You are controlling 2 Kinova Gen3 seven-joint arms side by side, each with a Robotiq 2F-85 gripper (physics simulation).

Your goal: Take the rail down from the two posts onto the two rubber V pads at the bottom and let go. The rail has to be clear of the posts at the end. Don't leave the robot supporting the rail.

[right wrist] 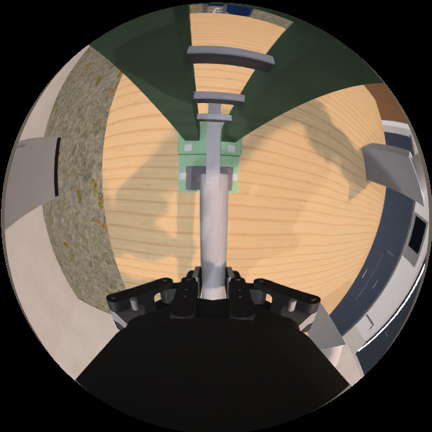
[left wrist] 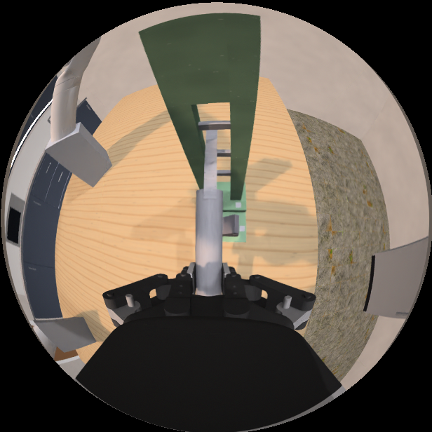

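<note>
The rail (left wrist: 209, 235) (right wrist: 214, 220) is a grey bar with a round end section towards each gripper and a flat middle. My left gripper (left wrist: 208, 270) is shut on one round end. My right gripper (right wrist: 213, 274) is shut on the other. The flat middle runs in line with the dark green posts (left wrist: 200, 60) (right wrist: 150, 65) and their grey cross bars (left wrist: 215, 125) (right wrist: 219, 97). A dark rubber V pad (left wrist: 230, 225) (right wrist: 194, 178) sits on a light green base (left wrist: 242, 218) (right wrist: 188, 160) below, beside the rail's line in the left wrist view and beneath it in the right. Contact with posts or pads cannot be told.
A wooden table top (left wrist: 125, 200) (right wrist: 300, 215) lies beneath. A speckled stone-like strip (left wrist: 345, 215) (right wrist: 75, 190) runs along one side. Grey box shapes (left wrist: 80, 155) (right wrist: 392, 167) stand near the table's edge, and dark cabinets (left wrist: 42, 235) (right wrist: 370, 280) lie beyond.
</note>
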